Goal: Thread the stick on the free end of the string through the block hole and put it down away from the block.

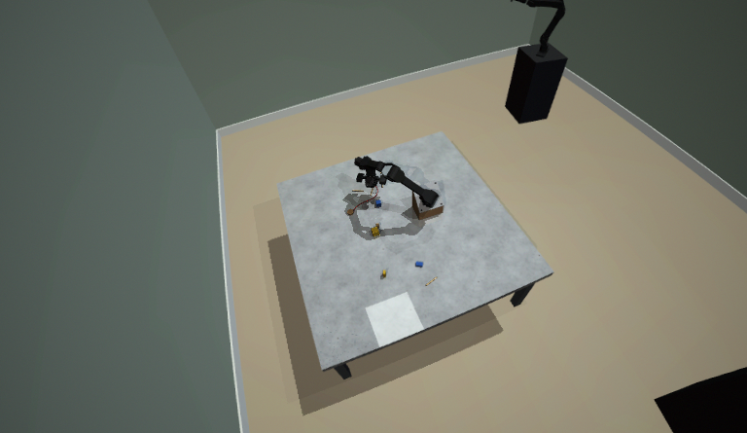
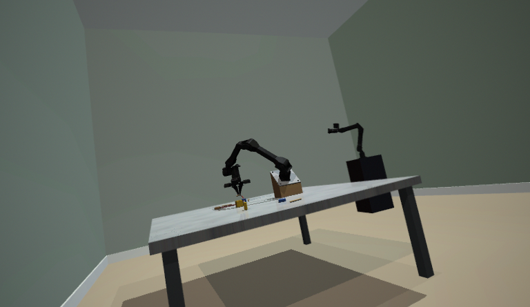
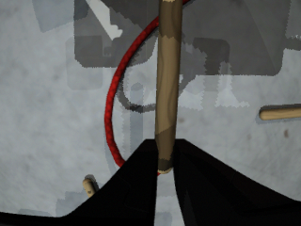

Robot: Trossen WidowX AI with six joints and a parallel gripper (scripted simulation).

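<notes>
The blue cube is 10 mm behind my gripper tip, 100 mm to the left of it and 40 mm below it. Also, from my gripper tip: thin wooden stick 10 mm ahead, 10 mm to the left; round wooden button 170 mm ahead, 120 mm to the left, 50 mm below.
</notes>
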